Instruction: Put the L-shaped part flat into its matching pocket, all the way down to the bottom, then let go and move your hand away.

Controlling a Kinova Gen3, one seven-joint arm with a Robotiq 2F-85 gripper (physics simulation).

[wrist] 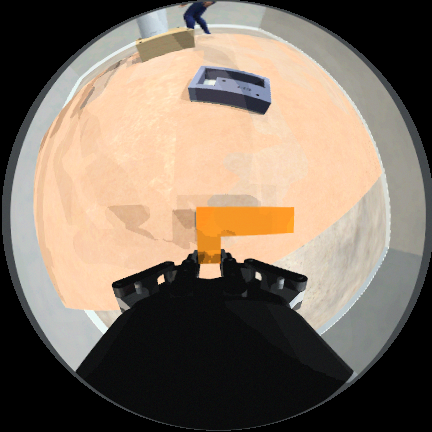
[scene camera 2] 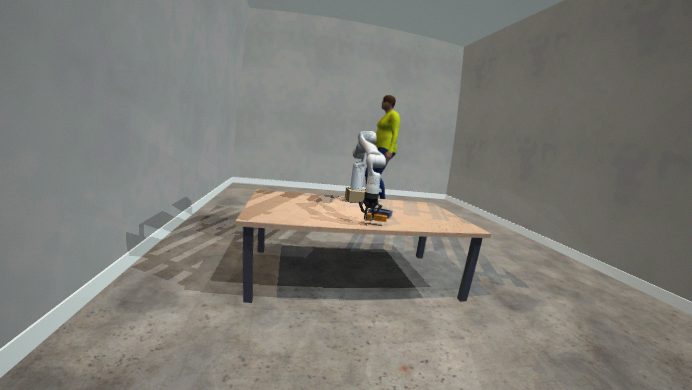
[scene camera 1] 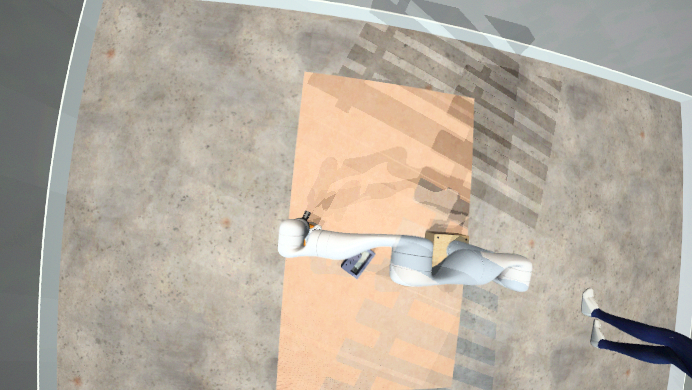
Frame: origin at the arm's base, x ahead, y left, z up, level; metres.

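Seen in the pictures: gripper, fingertip midpoint: (wrist: 209, 255) (scene camera 2: 368, 220); arm's base at its link origin: (scene camera 2: 355, 189) (scene camera 1: 455, 250).
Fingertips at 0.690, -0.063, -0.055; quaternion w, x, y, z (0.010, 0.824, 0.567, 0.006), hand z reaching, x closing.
Observation:
Offsets run from my fingertips to a thing's top centre, as dx, dy, dz. Level surfaces: height alone.
The orange L-shaped part @[-0.015, +0.052, +0.030] (scene camera 2: 377, 217) (wrist: 255, 220) is held a little above the table, with its shadow apart from it. My gripper (wrist: 209, 255) is shut on the end of its short leg; the long leg points right in the wrist view. In scene camera 1 the arm hides most of the gripper and the part. The blue-grey block @[-0.259, +0.147, +0.008] (scene camera 1: 349, 266) (scene camera 2: 385, 213) (wrist: 225, 97) with the L-shaped pocket lies on the table, apart from the part, toward the robot's base. Its pocket opens upward, and a light patch shows on the pocket's floor in the wrist view.
The table @[dz -0.029] (scene camera 1: 320, 325) (scene camera 2: 295, 210) (wrist: 125, 150) has its edge close beside the gripper. A wooden block (scene camera 1: 440, 246) (scene camera 2: 354, 195) (wrist: 166, 45) stands at the arm's base. A person (scene camera 1: 632, 337) (scene camera 2: 388, 130) (wrist: 196, 16) stands beyond the table, behind the robot.

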